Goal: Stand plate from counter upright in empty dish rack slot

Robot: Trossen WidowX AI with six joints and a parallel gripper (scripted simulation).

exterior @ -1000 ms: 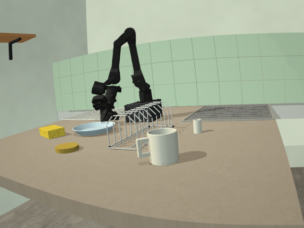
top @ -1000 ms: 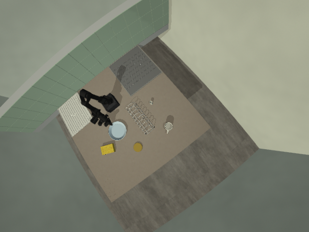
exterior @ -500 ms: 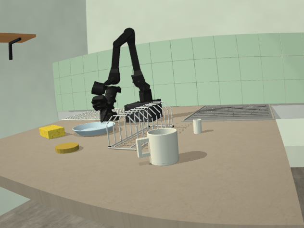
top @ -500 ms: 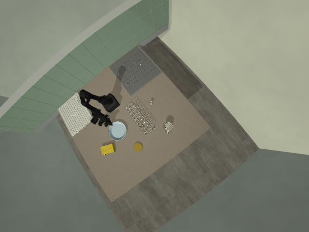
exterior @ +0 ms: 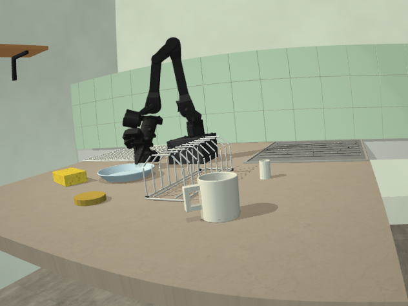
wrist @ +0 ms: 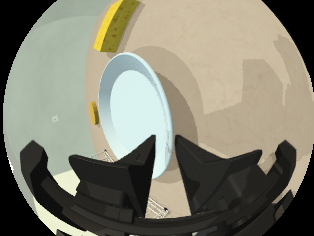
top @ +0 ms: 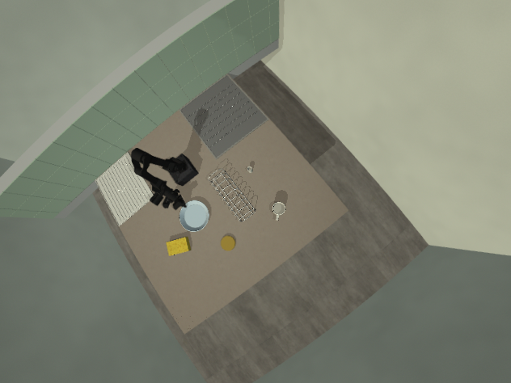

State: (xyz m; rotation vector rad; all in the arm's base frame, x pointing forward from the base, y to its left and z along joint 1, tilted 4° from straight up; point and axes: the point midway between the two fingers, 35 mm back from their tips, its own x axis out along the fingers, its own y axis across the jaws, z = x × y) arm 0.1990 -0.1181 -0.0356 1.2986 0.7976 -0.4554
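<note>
My hand is 110 mm short of the pale blue plate, 30 mm to the right of it and 30 mm above it. From my hand the other things lie so: white drying mat (340 mm behind, 390 mm to the right, 40 mm below); then yellow disc (360 mm ahead, 150 mm to the left, 40 mm below); then small white cup (20 mm ahead, 480 mm to the left, 30 mm below).
</note>
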